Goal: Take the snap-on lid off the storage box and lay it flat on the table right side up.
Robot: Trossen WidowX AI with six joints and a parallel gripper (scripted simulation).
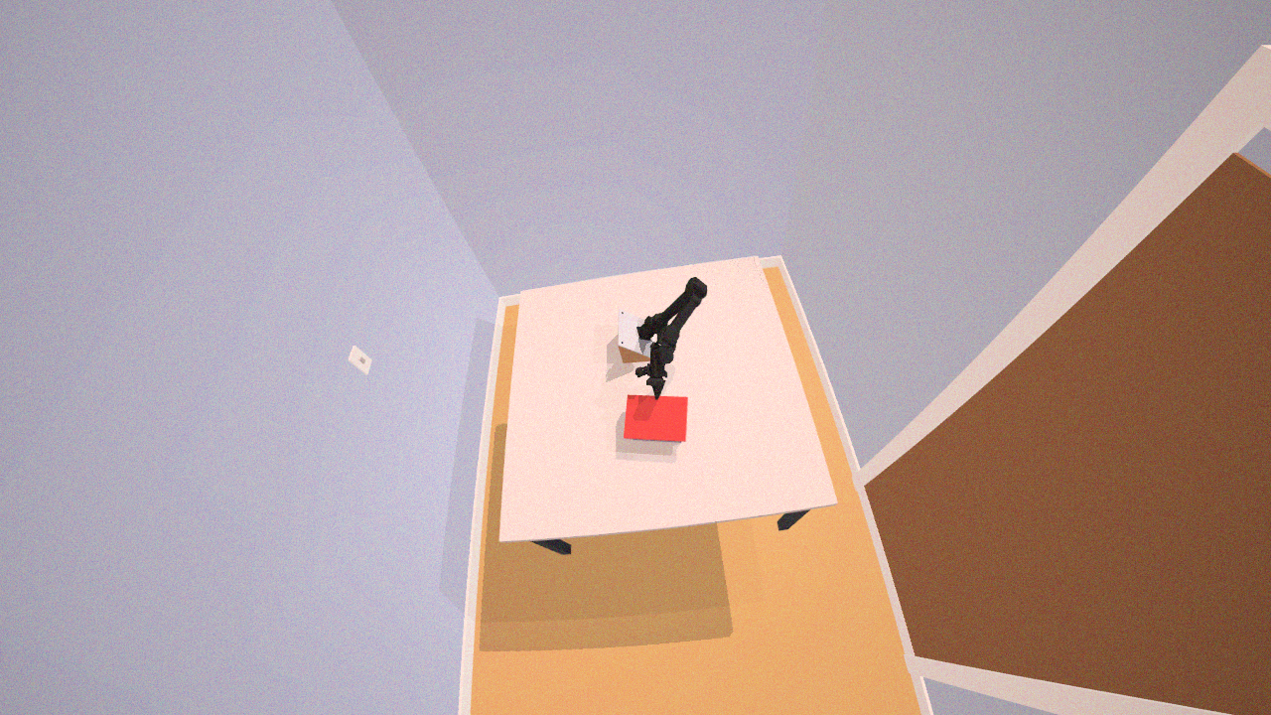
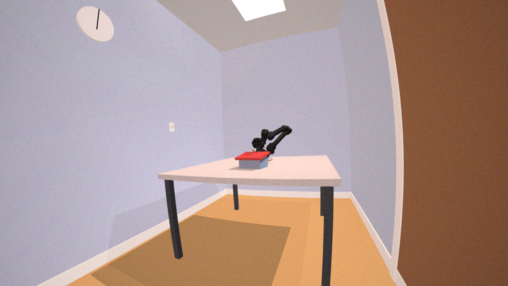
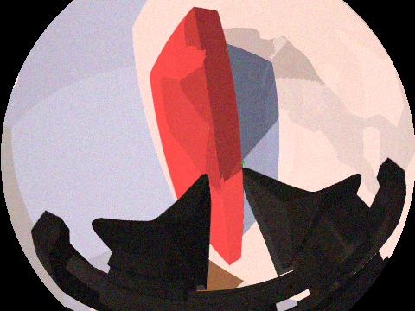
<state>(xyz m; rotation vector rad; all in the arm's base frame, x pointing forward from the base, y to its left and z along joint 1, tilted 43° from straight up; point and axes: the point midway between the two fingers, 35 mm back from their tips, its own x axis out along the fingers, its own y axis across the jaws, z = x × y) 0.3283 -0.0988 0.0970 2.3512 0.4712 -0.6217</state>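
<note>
Now: gripper tip 70 mm short of the red lid, 20 mm to the left of it and 10 mm above it. The rest, counted from my gripper tip: storage box (70 mm below, 70 mm ahead, 20 mm to the right).
</note>
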